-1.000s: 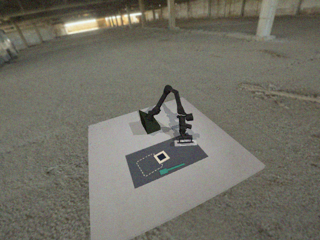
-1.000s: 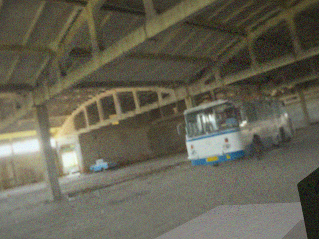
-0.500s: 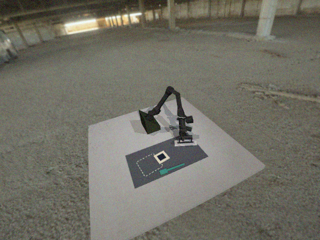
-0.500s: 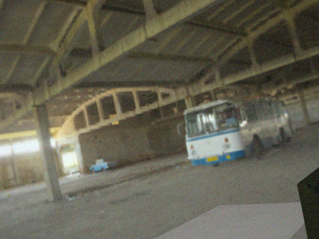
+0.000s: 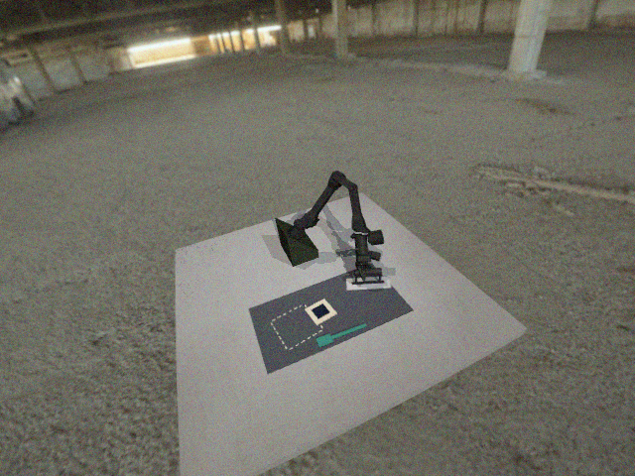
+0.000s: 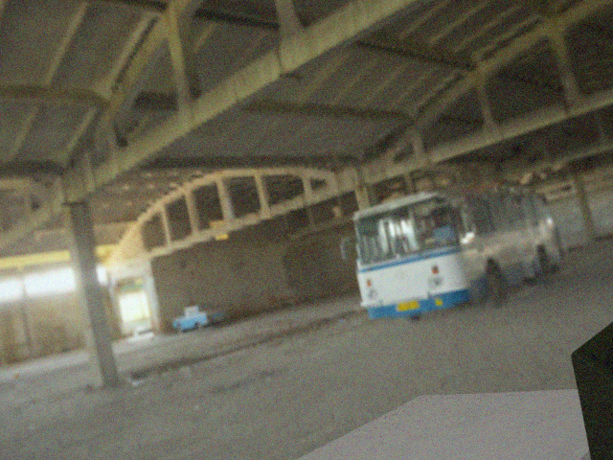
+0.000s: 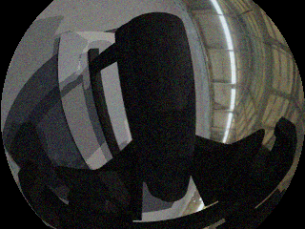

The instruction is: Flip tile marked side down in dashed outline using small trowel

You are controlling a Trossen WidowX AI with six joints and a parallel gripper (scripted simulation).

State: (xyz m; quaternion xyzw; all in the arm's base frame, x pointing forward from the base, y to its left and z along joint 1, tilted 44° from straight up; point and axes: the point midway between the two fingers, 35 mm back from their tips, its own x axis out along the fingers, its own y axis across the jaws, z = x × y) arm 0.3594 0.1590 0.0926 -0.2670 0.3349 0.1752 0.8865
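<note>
Right now my gripper tip is 2 cm short of the dark mat, 21 cm to the left of it and 7 cm above it. From my gripper tip the other things lie so: cream tile 1 cm ahead, 24 cm to the right, 4 cm below; then teal trowel 16 cm ahead, 24 cm to the right, 4 cm below.
</note>
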